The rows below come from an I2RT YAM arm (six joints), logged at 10 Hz.
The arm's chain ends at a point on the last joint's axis. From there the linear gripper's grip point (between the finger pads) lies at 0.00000 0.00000 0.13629 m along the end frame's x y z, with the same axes.
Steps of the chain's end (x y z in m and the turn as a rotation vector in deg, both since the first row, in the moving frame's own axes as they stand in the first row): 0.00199, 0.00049, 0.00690, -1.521, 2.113, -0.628; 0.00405, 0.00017, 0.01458, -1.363, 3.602, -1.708; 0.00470, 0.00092, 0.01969, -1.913, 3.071, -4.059; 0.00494, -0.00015, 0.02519, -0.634, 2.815, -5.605; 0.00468, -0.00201, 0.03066, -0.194, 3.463, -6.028; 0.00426, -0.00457, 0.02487, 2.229, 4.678, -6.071; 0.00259, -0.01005, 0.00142, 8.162, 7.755, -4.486
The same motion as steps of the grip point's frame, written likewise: 0.00703, 0.00408, 0.00676, -1.521, 2.113, -0.628; 0.01266, 0.00328, 0.01427, -1.363, 3.602, -1.708; 0.01216, 0.00521, 0.01942, -1.913, 3.071, -4.059; 0.01170, 0.00103, 0.02502, -0.634, 2.815, -5.605; 0.01292, -0.00198, 0.03041, -0.194, 3.463, -6.028; 0.01507, -0.01044, 0.02431, 2.229, 4.678, -6.071; 0.02014, -0.03004, -0.00120, 8.162, 7.755, -4.486
